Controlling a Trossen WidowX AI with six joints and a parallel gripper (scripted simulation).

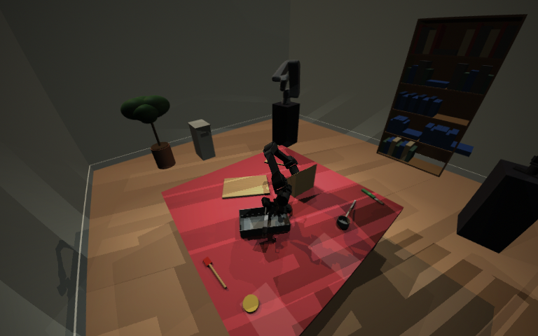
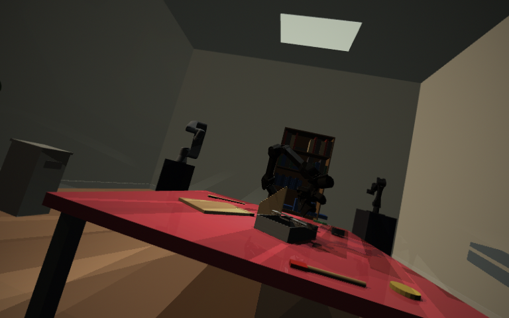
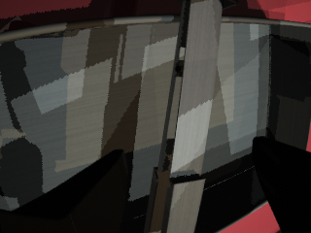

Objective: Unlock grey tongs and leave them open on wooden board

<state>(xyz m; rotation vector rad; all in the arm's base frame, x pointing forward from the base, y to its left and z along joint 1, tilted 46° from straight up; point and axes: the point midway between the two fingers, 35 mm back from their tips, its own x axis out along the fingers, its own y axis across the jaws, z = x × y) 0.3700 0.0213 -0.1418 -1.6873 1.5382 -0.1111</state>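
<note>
Now: gripper tip 70 mm above the roasting tin, 40 mm to the left of it and 10 mm short of it. Also, from my gripper tip: red-headed spatula (410 mm ahead, 90 mm below, 20 mm to the right); then wooden board (410 mm to the right, 150 mm behind, 90 mm below).
</note>
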